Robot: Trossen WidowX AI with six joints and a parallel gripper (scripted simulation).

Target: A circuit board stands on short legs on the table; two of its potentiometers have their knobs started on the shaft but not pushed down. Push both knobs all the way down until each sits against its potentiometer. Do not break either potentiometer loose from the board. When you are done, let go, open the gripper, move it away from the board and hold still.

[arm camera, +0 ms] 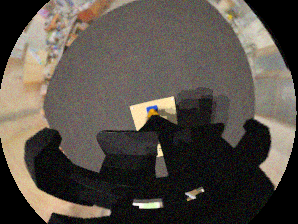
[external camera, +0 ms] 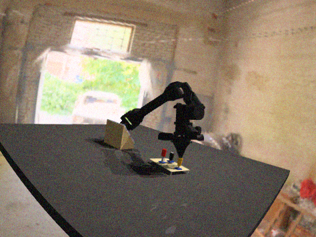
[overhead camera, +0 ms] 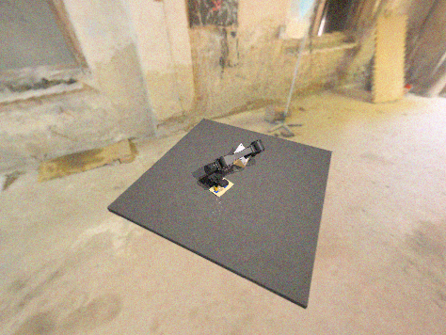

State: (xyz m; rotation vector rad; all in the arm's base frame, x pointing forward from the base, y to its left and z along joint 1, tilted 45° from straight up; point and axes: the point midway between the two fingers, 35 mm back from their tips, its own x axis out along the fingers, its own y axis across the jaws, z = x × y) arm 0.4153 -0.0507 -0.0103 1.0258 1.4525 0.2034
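The yellow knob is 2 cm below my gripper tip. From my gripper tip the other things lie so: black knob (7 cm behind, 4 cm to the left, 2 cm below).
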